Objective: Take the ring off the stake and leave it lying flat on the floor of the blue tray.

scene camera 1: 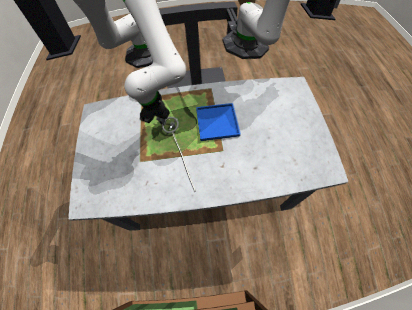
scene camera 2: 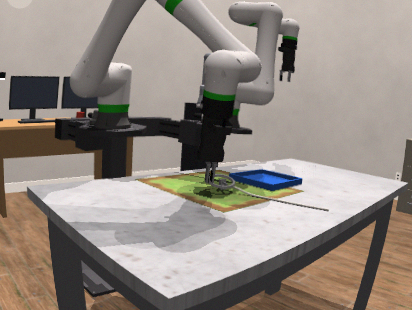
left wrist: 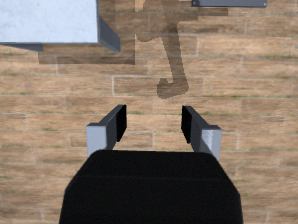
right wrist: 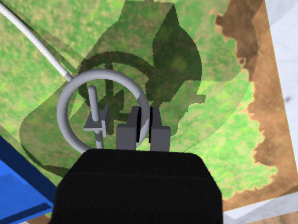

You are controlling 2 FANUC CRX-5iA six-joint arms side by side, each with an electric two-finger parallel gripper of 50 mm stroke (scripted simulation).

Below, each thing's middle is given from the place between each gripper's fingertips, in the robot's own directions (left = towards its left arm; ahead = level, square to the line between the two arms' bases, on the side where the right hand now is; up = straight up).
My right hand (scene camera 2: 208,181) is 40 mm to the right of the grey ring (right wrist: 63,100), 10 mm short of it and 10 mm above it. Round my right hand: grey stake (right wrist: 98,120): 50 mm to the left, 30 mm below, 10 mm ahead; then blue tray (scene camera 1: 214,120): 270 mm to the left, 30 mm below.
Now: the blue tray 70 cm to the right of my left hand, 49 cm ahead of it and 42 cm below it. From my left hand the other things lie so: grey stake: 92 cm to the right, 50 cm ahead, 42 cm below; then grey ring: 93 cm to the right, 50 cm ahead, 40 cm below.
